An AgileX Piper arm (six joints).
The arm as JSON. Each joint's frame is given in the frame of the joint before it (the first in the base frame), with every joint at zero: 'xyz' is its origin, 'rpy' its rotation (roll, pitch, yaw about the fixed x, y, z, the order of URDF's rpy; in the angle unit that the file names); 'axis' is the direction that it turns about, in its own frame. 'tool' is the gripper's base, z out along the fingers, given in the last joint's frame.
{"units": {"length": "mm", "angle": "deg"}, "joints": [
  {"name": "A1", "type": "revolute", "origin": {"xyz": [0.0, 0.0, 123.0], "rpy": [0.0, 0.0, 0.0]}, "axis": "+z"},
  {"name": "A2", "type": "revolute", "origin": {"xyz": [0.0, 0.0, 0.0], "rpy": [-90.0, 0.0, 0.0]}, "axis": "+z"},
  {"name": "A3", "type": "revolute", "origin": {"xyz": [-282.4, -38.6, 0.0], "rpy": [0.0, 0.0, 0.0]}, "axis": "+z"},
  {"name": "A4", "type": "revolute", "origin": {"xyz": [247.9, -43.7, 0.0], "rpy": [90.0, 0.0, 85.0]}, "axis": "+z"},
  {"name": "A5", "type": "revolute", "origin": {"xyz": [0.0, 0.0, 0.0], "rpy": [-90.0, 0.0, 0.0]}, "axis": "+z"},
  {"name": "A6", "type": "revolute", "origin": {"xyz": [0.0, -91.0, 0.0], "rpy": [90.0, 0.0, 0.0]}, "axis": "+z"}
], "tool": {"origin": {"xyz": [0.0, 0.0, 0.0], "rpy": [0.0, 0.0, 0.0]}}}
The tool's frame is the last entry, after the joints.
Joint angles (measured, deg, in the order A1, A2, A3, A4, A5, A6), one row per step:
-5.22 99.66 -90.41 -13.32 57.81 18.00
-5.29 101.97 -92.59 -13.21 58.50 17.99
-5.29 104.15 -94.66 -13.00 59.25 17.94
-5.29 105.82 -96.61 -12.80 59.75 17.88
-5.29 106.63 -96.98 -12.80 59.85 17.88
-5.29 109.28 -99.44 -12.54 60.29 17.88
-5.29 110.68 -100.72 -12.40 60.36 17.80
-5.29 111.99 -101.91 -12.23 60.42 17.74
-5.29 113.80 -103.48 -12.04 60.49 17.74
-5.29 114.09 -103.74 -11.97 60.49 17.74
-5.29 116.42 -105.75 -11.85 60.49 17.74
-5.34 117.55 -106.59 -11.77 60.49 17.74
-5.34 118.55 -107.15 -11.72 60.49 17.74
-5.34 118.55 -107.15 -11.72 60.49 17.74
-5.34 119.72 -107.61 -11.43 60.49 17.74
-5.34 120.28 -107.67 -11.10 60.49 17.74
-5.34 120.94 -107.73 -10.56 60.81 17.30
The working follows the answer.
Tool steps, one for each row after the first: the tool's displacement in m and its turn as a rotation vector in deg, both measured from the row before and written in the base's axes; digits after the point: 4 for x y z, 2 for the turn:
0.0096 -0.0013 -0.0049 0.17 0.79 -0.23
0.0089 -0.0007 -0.0050 0.25 0.83 -0.14
0.0073 -0.0005 -0.0022 0.18 0.20 -0.07
0.0029 -0.0003 -0.0039 0.05 0.54 -0.02
0.0110 -0.0007 -0.0071 0.31 0.59 -0.12
0.0059 -0.0004 -0.0039 0.12 0.19 0.04
0.0054 -0.0003 -0.0039 0.16 0.18 0.03
0.0073 -0.0004 -0.0059 0.22 0.29 -0.03
0.0012 0.0000 -0.0009 0.07 0.02 -0.01
0.0092 -0.0007 -0.0080 0.15 0.31 -0.01
0.0041 -0.0007 -0.0047 0.11 0.28 -0.06
0.0034 -0.0002 -0.0051 0.09 0.43 -0.01
0.0000 0.0000 0.0000 0.00 0.00 0.00
0.0035 0.0001 -0.0071 0.35 0.68 -0.03
0.0014 0.0003 -0.0043 0.37 0.47 -0.04
0.0011 0.0006 -0.0053 0.46 0.95 0.27

Tool pose at each row, in the base's axes (x y z in m, rotation vector in deg; rounded; the steps above come from the unrounded poses):
0.3767 -0.0522 0.3199 24.71 148.38 -12.91
0.3864 -0.0536 0.3150 25.06 149.16 -12.99
0.3953 -0.0543 0.3100 25.33 150.00 -12.94
0.4026 -0.0548 0.3078 25.49 150.23 -12.78
0.4055 -0.0551 0.3039 25.54 150.76 -12.88
0.4165 -0.0558 0.2968 25.80 151.38 -12.68
0.4223 -0.0562 0.2929 25.78 151.61 -12.56
0.4278 -0.0564 0.2890 25.80 151.82 -12.39
0.4351 -0.0569 0.2831 25.91 152.14 -12.20
0.4362 -0.0569 0.2822 25.95 152.18 -12.11
0.4455 -0.0576 0.2742 26.01 152.51 -12.00
0.4496 -0.0582 0.2695 26.13 152.80 -11.96
0.4529 -0.0585 0.2644 26.17 153.24 -11.96
0.4529 -0.0585 0.2644 26.17 153.24 -11.96
0.4565 -0.0584 0.2573 26.33 153.98 -11.70
0.4579 -0.0581 0.2530 26.51 154.51 -11.34
0.4590 -0.0575 0.2476 26.30 155.58 -10.92

